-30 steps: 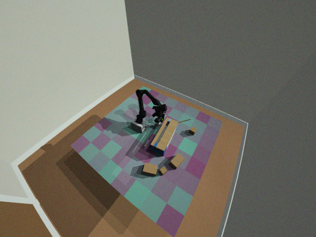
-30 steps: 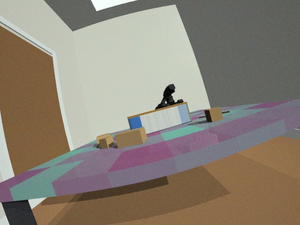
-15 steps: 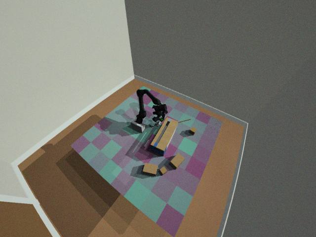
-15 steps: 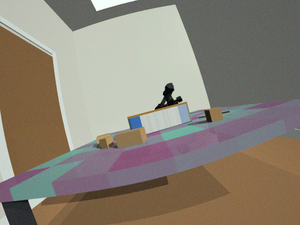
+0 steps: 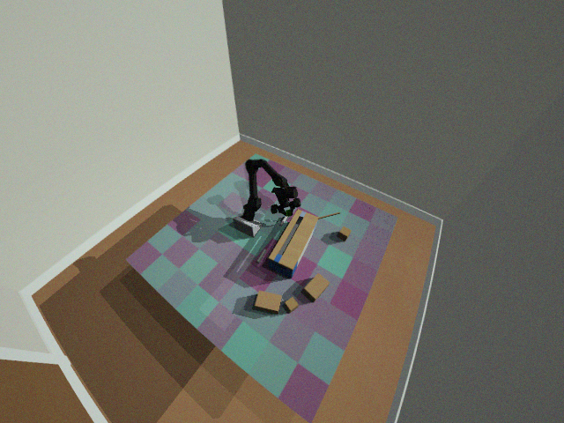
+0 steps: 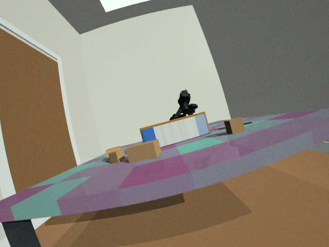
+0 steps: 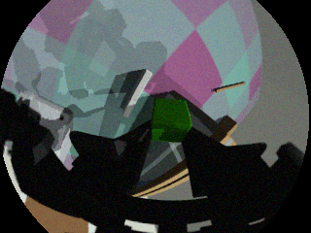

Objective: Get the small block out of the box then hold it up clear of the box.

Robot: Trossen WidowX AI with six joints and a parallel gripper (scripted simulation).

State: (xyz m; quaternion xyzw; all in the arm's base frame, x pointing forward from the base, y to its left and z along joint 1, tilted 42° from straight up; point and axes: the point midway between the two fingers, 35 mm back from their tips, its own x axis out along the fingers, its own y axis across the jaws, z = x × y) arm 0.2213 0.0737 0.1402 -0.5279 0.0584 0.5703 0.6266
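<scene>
The green block lies 10 mm behind my gripper tip, 10 mm to the left of it and 10 mm above it. Also, from my gripper tip: thin stick (200 mm ahead, 190 mm to the left, 80 mm below); long box (80 mm ahead, 150 mm to the right, 20 mm below); tan cube (350 mm ahead, 100 mm to the left, 60 mm below).
</scene>
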